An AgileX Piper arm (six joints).
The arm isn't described. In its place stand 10 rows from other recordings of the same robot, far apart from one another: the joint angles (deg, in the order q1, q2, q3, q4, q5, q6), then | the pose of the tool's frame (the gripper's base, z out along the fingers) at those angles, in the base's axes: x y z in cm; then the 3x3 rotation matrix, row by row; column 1 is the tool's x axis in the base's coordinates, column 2 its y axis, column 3 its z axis.
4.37, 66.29, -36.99, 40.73, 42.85, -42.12 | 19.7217 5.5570 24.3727; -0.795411 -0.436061 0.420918; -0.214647 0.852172 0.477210; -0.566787 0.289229 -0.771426
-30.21, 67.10, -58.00, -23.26, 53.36, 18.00 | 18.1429 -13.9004 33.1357; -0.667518 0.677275 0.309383; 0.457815 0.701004 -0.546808; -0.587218 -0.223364 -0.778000
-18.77, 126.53, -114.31, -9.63, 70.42, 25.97 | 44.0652 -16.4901 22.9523; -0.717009 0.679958 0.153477; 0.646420 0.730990 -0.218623; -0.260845 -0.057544 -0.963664
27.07, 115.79, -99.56, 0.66, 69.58, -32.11 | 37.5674 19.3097 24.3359; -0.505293 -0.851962 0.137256; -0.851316 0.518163 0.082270; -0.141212 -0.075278 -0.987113
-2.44, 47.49, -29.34, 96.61, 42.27, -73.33 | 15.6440 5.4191 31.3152; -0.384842 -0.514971 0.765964; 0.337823 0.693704 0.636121; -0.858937 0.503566 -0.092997
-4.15, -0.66, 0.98, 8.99, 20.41, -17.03 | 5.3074 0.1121 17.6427; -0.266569 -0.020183 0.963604; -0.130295 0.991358 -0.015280; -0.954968 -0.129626 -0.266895
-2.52, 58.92, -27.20, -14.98, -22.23, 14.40 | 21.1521 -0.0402 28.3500; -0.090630 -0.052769 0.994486; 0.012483 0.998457 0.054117; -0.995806 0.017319 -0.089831
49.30, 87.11, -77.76, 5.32, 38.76, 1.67 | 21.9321 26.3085 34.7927; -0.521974 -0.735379 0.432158; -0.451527 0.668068 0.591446; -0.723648 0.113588 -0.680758
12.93, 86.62, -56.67, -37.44, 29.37, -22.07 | 31.3540 4.4145 25.5746; -0.394761 -0.621504 0.676680; -0.900470 0.408025 -0.150561; -0.182528 -0.668766 -0.720719
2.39, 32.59, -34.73, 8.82, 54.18, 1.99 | 9.0291 1.5092 29.4875; -0.737485 -0.034652 0.674474; 0.093323 0.983874 0.152589; -0.668885 0.175476 -0.722358
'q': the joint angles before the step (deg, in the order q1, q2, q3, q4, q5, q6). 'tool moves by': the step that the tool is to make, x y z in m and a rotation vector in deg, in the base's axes. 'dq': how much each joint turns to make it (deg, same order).
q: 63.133 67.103 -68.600 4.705 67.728 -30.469
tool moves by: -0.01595 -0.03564 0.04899 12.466 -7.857 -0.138
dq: 0.003 -8.937 -3.101 -1.218 -2.616 -0.379
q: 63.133 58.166 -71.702 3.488 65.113 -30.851
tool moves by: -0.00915 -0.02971 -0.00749 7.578 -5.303 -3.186
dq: -0.094 -8.962 8.206 -3.489 -8.475 2.570
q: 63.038 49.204 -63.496 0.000 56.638 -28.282
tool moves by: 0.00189 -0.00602 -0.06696 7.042 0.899 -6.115
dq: 0.000 -6.755 19.826 -4.524 -18.698 10.324
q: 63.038 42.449 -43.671 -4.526 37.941 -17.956
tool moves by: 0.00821 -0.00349 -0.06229 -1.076 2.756 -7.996
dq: 0.003 -0.234 13.579 -13.351 -9.457 18.293
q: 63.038 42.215 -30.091 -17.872 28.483 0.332
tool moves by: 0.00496 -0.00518 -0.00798 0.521 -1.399 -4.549
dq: -0.002 -0.408 2.320 -10.635 -0.942 11.627
